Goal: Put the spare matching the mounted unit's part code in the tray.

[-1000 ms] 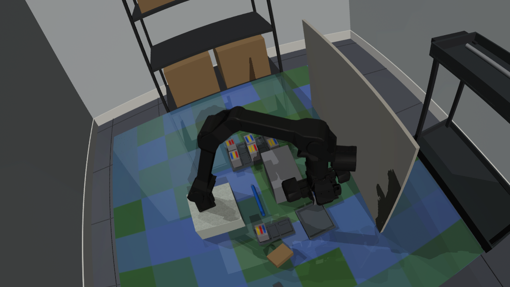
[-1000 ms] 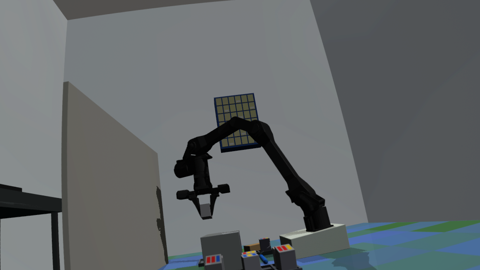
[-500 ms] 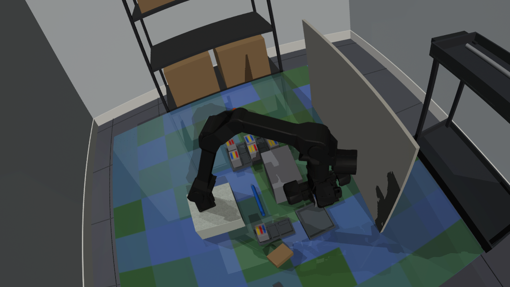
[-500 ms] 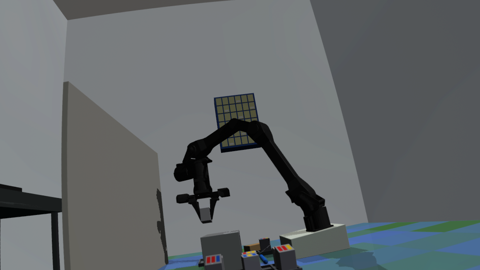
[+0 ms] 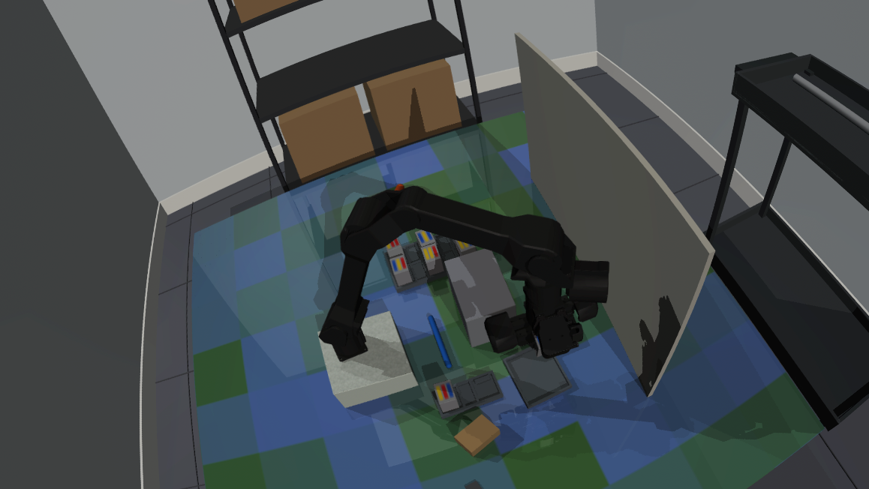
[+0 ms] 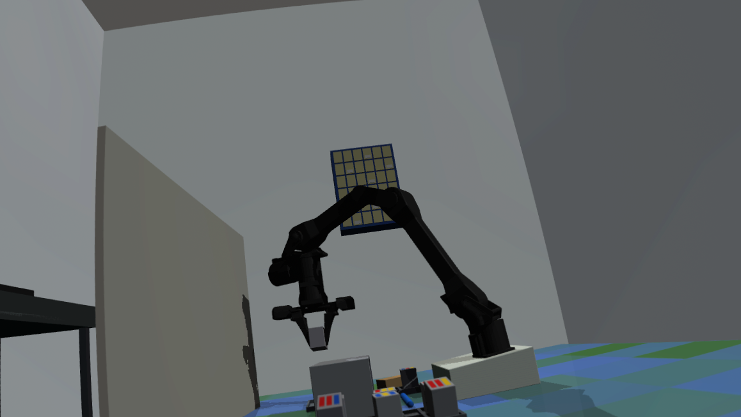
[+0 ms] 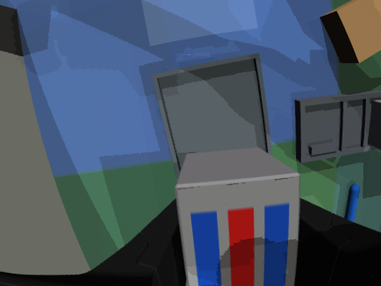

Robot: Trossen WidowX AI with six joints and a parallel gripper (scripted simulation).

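Now: the dark tray 13 cm below my gripper tip and 1 cm behind it. Round my gripper tip: grey box: 22 cm to the left, 8 cm below, 2 cm behind; rack: 15 cm behind, 12 cm below, 4 cm to the left; brown box: 17 cm behind, 12 cm below, 6 cm to the right.
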